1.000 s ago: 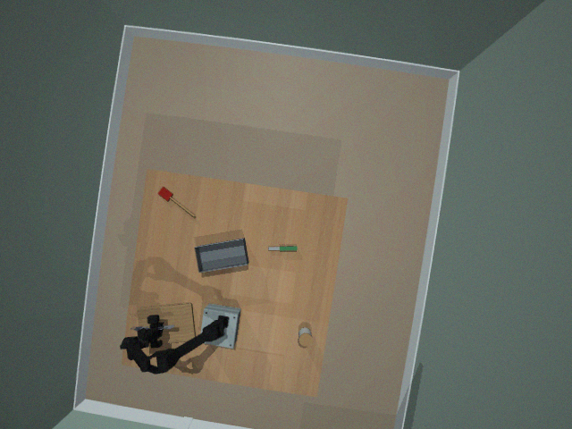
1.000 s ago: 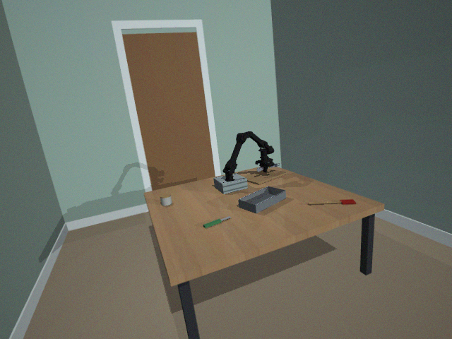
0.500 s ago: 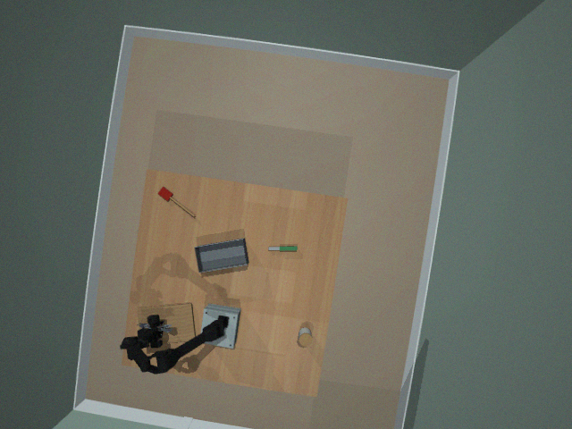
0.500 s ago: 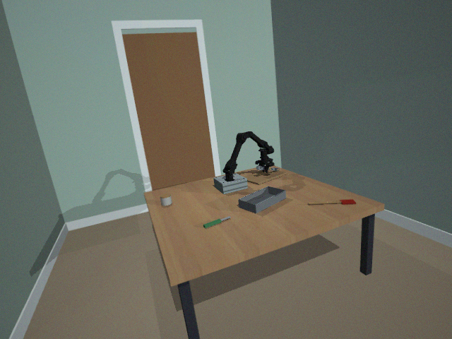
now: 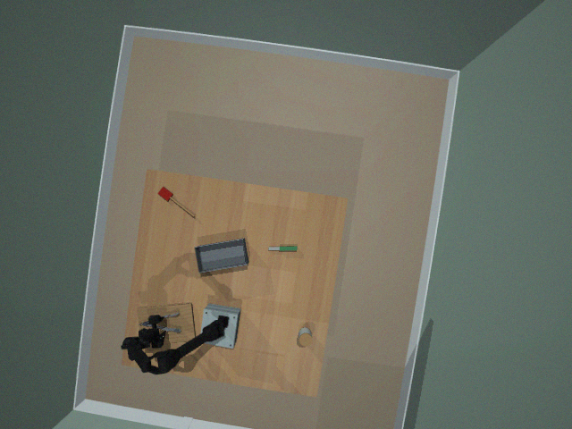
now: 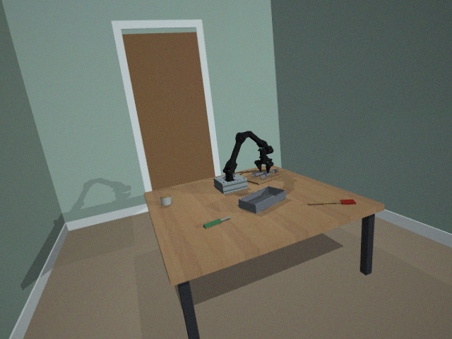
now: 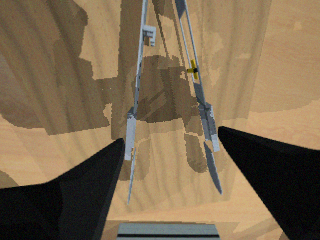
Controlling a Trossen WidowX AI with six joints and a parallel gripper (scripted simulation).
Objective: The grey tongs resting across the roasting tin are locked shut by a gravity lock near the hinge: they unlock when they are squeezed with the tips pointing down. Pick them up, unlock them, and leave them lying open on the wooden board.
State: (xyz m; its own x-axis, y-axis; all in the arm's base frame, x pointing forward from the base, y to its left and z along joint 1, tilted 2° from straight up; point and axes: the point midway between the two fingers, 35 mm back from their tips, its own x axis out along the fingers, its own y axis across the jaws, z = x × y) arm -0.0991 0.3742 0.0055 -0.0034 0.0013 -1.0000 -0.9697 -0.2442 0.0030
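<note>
The wooden board is 2 cm behind my gripper tip, 1 cm to the left of it and 4 cm below it. The rest, counted from my gripper tip: grey roasting tin 48 cm ahead, 30 cm to the right, 2 cm below; yellow lock piece 1 cm ahead, 6 cm to the left, 2 cm below; red spatula 77 cm ahead, 7 cm to the left, 4 cm below.
</note>
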